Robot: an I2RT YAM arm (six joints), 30 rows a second.
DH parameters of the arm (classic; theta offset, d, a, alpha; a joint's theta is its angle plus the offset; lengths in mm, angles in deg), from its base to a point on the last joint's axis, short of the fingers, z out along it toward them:
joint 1: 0 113.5 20 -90
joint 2: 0 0 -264 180
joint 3: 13.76 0 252.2 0
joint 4: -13.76 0 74 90
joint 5: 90 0 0 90
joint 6: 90 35.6 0 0
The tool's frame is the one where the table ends.
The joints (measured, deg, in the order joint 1, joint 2, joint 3, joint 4, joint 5, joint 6), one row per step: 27.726 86.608 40.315 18.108 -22.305 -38.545; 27.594 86.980 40.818 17.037 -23.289 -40.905; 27.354 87.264 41.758 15.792 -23.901 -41.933; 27.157 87.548 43.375 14.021 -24.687 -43.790; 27.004 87.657 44.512 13.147 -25.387 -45.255; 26.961 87.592 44.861 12.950 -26.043 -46.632; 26.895 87.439 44.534 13.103 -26.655 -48.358; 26.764 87.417 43.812 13.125 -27.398 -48.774; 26.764 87.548 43.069 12.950 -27.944 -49.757; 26.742 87.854 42.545 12.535 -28.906 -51.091; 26.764 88.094 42.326 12.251 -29.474 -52.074; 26.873 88.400 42.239 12.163 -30.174 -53.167; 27.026 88.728 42.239 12.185 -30.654 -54.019; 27.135 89.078 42.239 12.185 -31.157 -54.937; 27.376 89.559 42.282 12.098 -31.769 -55.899
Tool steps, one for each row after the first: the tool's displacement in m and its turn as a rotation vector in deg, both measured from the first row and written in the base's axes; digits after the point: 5 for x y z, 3 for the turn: 0.00096 0.00033 -0.00084 -1.285 -0.645 1.775; 0.00338 0.00050 0.00079 -1.825 -0.727 2.533; 0.00706 0.00167 0.00527 -2.640 -1.512 3.854; 0.00975 0.00253 0.00955 -3.019 -2.578 4.952; 0.01027 0.00294 0.01157 -3.337 -3.661 6.075; 0.00919 0.00236 0.01092 -3.946 -4.799 7.294; 0.00720 0.00100 0.00726 -4.061 -4.354 8.014; 0.00486 0.00015 0.00238 -4.685 -4.020 8.967; 0.00295 -0.00036 -0.00247 -5.314 -3.697 10.421; 0.00200 -0.00036 -0.00520 -5.761 -3.648 11.405; 0.00137 0.00041 -0.00723 -6.075 -3.913 12.621; 0.00109 0.00150 -0.00879 -6.317 -4.202 13.578; 0.00092 0.00238 -0.01048 -6.584 -4.498 14.541; 0.00050 0.00401 -0.01274 -6.851 -4.659 15.757
